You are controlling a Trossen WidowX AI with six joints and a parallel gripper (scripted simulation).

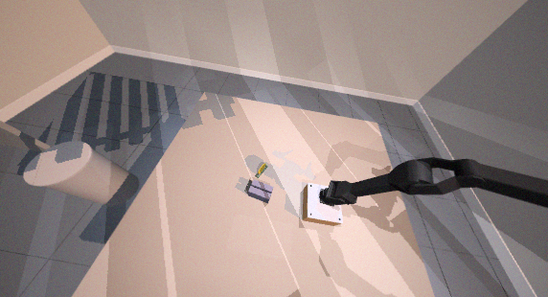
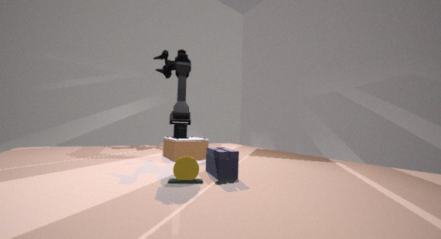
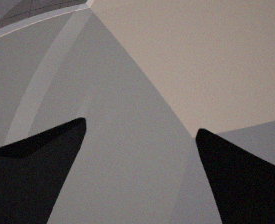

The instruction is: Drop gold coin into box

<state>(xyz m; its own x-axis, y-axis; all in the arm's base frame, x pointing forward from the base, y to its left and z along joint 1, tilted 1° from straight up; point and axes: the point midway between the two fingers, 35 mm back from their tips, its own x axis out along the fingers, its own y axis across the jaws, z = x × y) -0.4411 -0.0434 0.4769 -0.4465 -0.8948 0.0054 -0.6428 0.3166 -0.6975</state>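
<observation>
Right now my gripper tip is 79 cm short of the gold coin and 52 cm above it.
</observation>
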